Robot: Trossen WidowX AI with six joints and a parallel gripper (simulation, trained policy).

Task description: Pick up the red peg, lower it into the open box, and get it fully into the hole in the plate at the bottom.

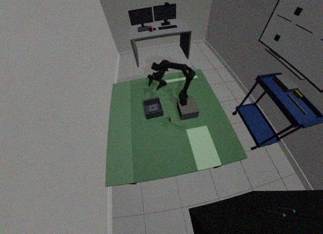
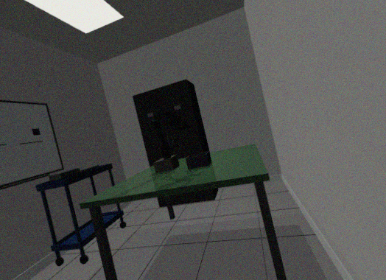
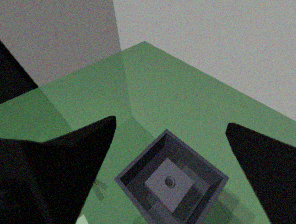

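The red peg is 320 mm below my gripper tip, 180 mm to the left of it and 90 mm behind it. Round my gripper tip: grey plate (310 mm below, 30 mm ahead, 20 mm to the right); dark box (330 mm below, 30 mm ahead, 20 mm to the right).
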